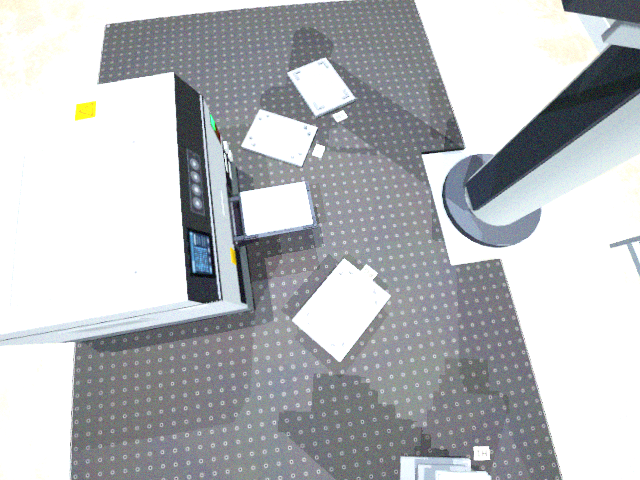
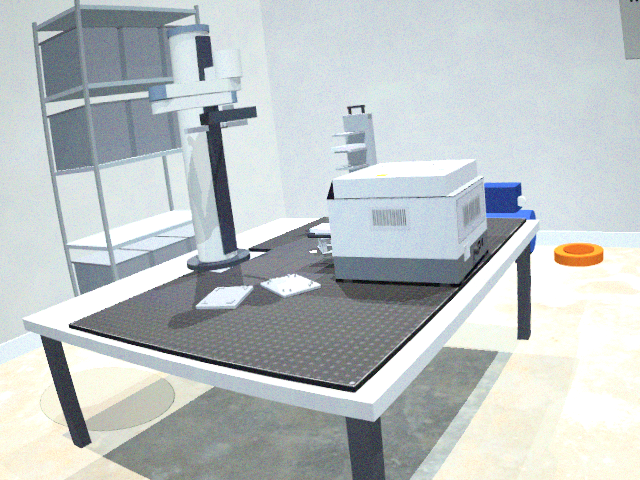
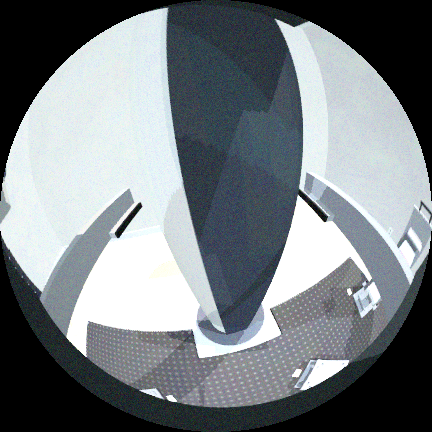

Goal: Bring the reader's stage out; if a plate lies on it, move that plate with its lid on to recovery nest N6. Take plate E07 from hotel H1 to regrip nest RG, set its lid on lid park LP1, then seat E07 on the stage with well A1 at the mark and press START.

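Places are measured from the arm's base along level axes (x ahead, y left, z up), in millimetres.
Pixels of known places: arm's base, link origin: point(image 1: 489, 200) point(image 2: 218, 261).
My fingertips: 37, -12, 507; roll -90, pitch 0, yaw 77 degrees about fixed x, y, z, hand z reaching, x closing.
Note:
Ahead of a thing's pixels: the offset from my fingertips to its middle, as dx, dy, dz. "*": to the spot under its first point. Level surfaces: height alone.
The reader {+764, +33, -343} point(image 1: 103, 206) point(image 2: 392, 227) has its stage {+503, +20, -385} point(image 1: 311, 204) point(image 2: 318, 235) out. A white slab {+489, +19, -370} point(image 1: 276, 209) point(image 2: 321, 227) lies on it, like a lidded plate; its wells are hidden. Hotel H1 {+261, +619, -241} point(image 1: 408, 467) point(image 2: 370, 139) point(image 3: 420, 223) has several shelves; a thicker white layer {+252, +579, -157} point(image 2: 348, 148) may be a plate, but E07 is unreadable. Three white nests or parks, one with corner brackets {* +341, -365, -483} point(image 1: 321, 86) point(image 2: 224, 297), one with pegs {* +469, -222, -485} point(image 1: 279, 136) point(image 2: 290, 284), one larger {+386, +223, -460} point(image 1: 341, 310) point(image 3: 322, 374), have unreadable tags. My gripper point(image 2: 219, 124) point(image 3: 216, 185) is open and empty, high by the arm's column.
The arm's column point(image 1: 547, 134) point(image 2: 209, 191) point(image 3: 235, 175) stands at the mat's edge. A green button {* +582, -130, -292} point(image 1: 212, 122) shows on the reader's front, its lettering unreadable. The dotted mat {dz -495} point(image 1: 155, 403) point(image 2: 330, 330) covers the table. A shelf unit point(image 2: 90, 134) stands behind the arm.

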